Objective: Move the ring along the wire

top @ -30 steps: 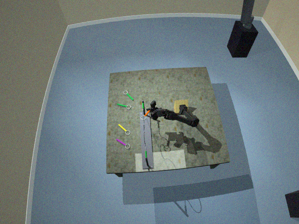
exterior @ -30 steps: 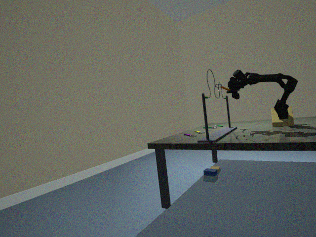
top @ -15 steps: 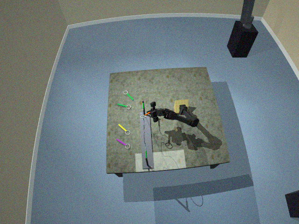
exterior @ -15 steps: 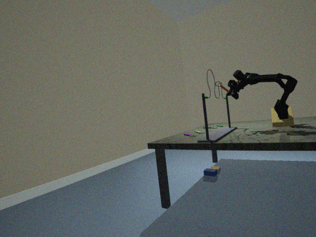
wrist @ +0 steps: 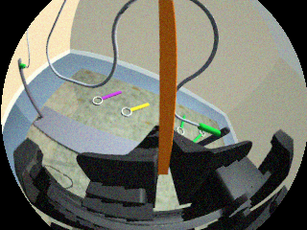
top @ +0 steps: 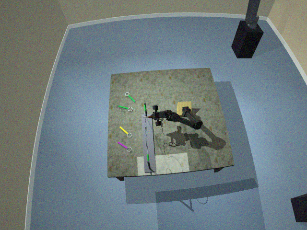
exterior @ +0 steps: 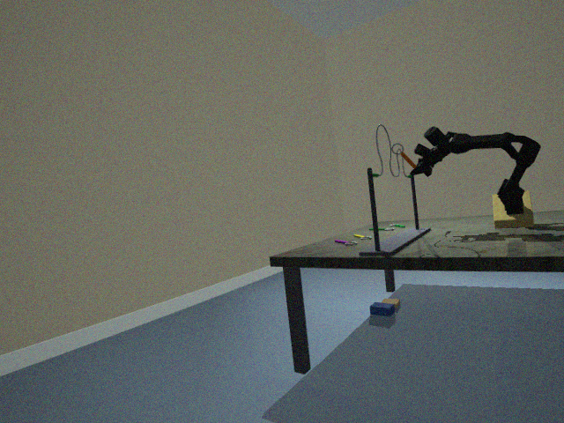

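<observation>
The orange-handled ring is 80 mm above my gripper tip, 40 mm to the left of it and 10 mm ahead of it.
</observation>
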